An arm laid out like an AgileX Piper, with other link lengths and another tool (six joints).
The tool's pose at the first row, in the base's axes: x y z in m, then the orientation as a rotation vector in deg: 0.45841 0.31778 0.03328 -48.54 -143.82 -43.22
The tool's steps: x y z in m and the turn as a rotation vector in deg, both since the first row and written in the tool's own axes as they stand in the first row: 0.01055 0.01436 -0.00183 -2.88 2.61 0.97; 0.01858 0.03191 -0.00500 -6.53 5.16 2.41; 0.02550 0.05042 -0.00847 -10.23 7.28 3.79; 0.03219 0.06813 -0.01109 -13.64 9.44 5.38; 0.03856 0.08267 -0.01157 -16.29 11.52 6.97; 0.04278 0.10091 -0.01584 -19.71 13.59 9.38; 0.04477 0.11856 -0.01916 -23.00 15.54 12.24; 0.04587 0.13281 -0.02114 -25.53 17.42 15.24; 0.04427 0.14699 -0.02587 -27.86 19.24 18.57; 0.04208 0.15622 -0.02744 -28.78 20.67 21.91; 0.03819 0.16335 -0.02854 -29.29 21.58 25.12; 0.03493 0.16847 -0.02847 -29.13 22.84 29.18; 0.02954 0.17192 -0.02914 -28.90 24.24 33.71; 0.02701 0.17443 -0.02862 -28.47 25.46 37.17
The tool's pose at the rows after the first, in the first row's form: 0.46013 0.33096 0.04529 -49.12 -140.40 -47.27; 0.46602 0.34439 0.05823 -50.47 -136.47 -52.03; 0.47341 0.35781 0.07119 -51.94 -132.79 -56.66; 0.48030 0.37109 0.08308 -53.45 -128.91 -60.75; 0.48500 0.38337 0.09198 -54.71 -125.23 -63.76; 0.49437 0.39495 0.10410 -57.03 -120.70 -67.32; 0.50485 0.40572 0.11414 -59.76 -115.90 -70.41; 0.51355 0.41462 0.12144 -62.38 -111.29 -72.41; 0.52472 0.42064 0.12949 -65.21 -106.51 -73.95; 0.53257 0.42497 0.13298 -67.85 -102.64 -73.74; 0.54025 0.42741 0.13447 -70.53 -99.41 -73.06; 0.54596 0.42948 0.13463 -73.54 -95.57 -71.26; 0.55231 0.42905 0.13368 -76.73 -91.23 -69.17; 0.55571 0.42995 0.13291 -78.89 -87.88 -67.30
